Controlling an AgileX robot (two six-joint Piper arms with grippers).
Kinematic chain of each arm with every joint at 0, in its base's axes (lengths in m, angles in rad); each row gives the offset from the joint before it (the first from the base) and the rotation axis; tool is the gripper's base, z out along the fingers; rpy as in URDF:
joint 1: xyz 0 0 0.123 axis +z
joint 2: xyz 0 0 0 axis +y
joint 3: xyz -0.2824 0 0.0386 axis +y
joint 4: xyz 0.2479 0 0.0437 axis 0.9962 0 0.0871
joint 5: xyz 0 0 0 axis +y
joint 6: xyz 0.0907 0 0.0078 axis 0.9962 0 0.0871
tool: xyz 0 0 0 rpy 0 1.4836 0
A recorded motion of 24 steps. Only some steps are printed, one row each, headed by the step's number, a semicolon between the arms.
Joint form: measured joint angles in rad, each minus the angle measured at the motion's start. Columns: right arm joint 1, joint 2, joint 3, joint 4, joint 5, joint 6; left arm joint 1, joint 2, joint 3, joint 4, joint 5, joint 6.
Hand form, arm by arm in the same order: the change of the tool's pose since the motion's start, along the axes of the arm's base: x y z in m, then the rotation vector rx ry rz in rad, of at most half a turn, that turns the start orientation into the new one. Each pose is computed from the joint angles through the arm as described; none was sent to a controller.
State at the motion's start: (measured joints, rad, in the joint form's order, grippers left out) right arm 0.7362 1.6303 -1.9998 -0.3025 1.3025 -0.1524; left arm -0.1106 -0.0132 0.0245 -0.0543 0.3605 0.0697
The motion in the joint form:
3: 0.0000 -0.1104 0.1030 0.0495 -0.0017 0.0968; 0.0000 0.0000 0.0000 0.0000 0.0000 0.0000
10: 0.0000 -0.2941 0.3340 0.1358 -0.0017 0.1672; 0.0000 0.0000 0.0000 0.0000 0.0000 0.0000
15: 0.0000 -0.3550 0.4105 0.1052 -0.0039 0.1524; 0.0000 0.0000 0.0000 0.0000 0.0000 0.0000
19: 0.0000 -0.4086 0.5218 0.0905 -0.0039 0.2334; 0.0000 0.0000 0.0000 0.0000 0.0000 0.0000
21: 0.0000 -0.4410 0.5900 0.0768 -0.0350 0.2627; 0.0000 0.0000 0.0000 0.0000 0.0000 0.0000
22: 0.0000 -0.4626 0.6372 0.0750 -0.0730 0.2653; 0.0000 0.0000 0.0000 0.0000 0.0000 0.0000
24: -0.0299 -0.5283 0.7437 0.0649 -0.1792 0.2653; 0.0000 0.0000 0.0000 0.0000 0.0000 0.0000
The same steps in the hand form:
3: -0.0258 -0.0177 0.0055 0.1026 0.0462 -0.0466; 0.0000 0.0000 0.0000 0.0000 0.0000 0.0000
10: -0.0669 -0.0450 -0.0094 0.1695 0.1544 -0.0657; 0.0000 0.0000 0.0000 0.0000 0.0000 0.0000
15: -0.0773 -0.0580 -0.0154 0.1316 0.1397 -0.0680; 0.0000 0.0000 0.0000 0.0000 0.0000 0.0000
19: -0.0860 -0.0675 -0.0341 0.1320 0.1891 -0.1402; 0.0000 0.0000 0.0000 0.0000 0.0000 0.0000
21: -0.0895 -0.0721 -0.0444 0.1356 0.1884 -0.1613; 0.0000 0.0000 0.0000 0.0000 0.0000 0.0000
22: -0.0915 -0.0737 -0.0513 0.1419 0.1786 -0.1545; 0.0000 0.0000 0.0000 0.0000 0.0000 0.0000
24: -0.0951 -0.0851 -0.0628 0.1760 0.1229 -0.1565; 0.0000 0.0000 0.0000 0.0000 0.0000 0.0000

